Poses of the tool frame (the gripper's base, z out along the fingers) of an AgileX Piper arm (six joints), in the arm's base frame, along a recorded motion.
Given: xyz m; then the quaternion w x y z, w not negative.
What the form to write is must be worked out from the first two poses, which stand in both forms.
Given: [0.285, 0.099, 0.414, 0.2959, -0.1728, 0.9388, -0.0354]
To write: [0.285, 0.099, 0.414, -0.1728, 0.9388, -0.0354, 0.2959]
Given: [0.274, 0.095, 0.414, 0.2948, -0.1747, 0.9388, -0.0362]
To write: [0.274, 0.095, 0.414, -0.1747, 0.9388, -0.0362, 0.2948]
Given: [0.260, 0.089, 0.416, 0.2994, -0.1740, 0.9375, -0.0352]
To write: [0.260, 0.089, 0.416, -0.1740, 0.9375, -0.0352, 0.2994]
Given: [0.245, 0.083, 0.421, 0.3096, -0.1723, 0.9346, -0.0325]
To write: [0.245, 0.083, 0.421, -0.1723, 0.9346, -0.0325, 0.3096]
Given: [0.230, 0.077, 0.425, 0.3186, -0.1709, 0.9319, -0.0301]
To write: [0.230, 0.077, 0.425, -0.1709, 0.9319, -0.0301, 0.3186]
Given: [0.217, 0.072, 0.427, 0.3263, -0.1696, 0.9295, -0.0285]
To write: [0.217, 0.072, 0.427, -0.1696, 0.9295, -0.0285, 0.3263]
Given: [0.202, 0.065, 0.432, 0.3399, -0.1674, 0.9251, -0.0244]
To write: [0.202, 0.065, 0.432, -0.1674, 0.9251, -0.0244, 0.3399]
